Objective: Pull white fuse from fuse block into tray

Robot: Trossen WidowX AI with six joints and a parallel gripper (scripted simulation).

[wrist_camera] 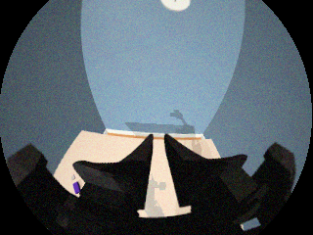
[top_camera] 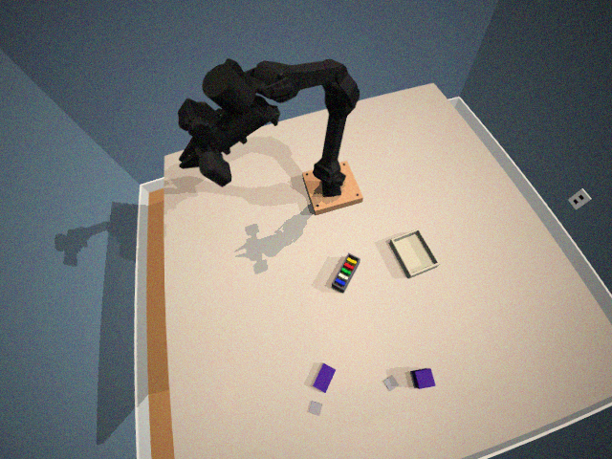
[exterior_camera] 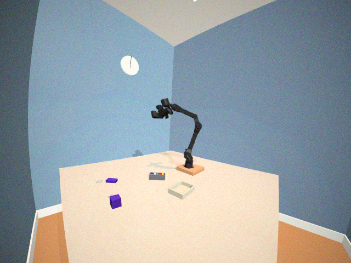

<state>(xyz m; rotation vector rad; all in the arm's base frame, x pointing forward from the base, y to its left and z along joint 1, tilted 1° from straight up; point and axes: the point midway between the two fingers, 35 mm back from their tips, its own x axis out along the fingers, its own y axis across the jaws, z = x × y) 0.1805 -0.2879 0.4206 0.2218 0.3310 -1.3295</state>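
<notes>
Now: gripper tip 140 mm short of the white fuse, 320 mm to the right of it and 420 mm above it. Round my gripper tip: cream tray: 80 mm ahead, 550 mm to the left, 440 mm below; purple slab: 420 mm ahead, 240 mm to the left, 440 mm below; purple cube: 440 mm ahead, 500 mm to the left, 420 mm below.
</notes>
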